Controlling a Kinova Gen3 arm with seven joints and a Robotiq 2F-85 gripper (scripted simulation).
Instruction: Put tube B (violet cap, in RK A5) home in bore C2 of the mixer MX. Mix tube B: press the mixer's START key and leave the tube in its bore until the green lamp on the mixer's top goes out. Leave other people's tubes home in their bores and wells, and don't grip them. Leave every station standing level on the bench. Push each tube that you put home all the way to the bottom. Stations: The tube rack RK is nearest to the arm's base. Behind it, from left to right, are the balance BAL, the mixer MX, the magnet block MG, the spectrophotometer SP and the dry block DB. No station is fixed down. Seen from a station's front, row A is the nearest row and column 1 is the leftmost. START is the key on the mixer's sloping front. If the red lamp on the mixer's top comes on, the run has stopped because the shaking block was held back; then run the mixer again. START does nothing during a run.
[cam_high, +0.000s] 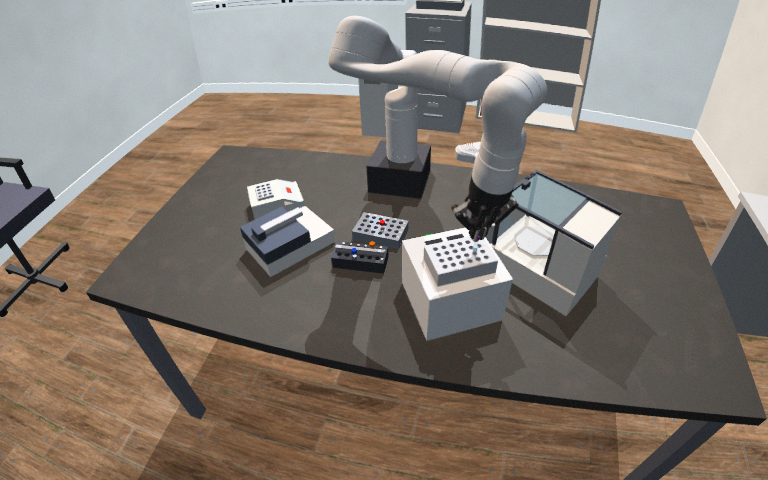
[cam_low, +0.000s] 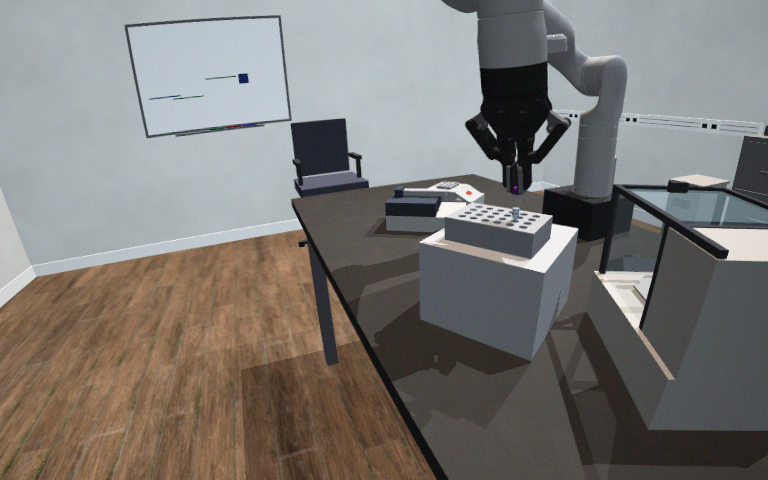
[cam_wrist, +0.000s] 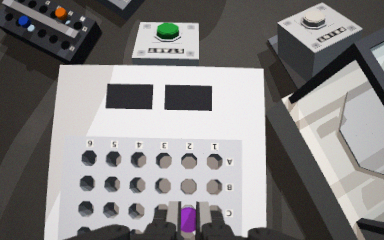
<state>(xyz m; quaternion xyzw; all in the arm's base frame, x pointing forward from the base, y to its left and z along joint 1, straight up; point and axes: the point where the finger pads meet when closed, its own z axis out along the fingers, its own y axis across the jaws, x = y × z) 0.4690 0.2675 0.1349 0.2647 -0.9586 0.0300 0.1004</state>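
Right now my hand is 80 mm above the grey bored block and 30 mm to the left of it. From my hand the other things lie so: green start key (160 mm below, 150 mm behind, 120 mm to the right); dark magnet block MG (280 mm to the right, 210 mm below, 90 mm behind); red-capped tube (250 mm to the right, 200 mm below, 200 mm behind).
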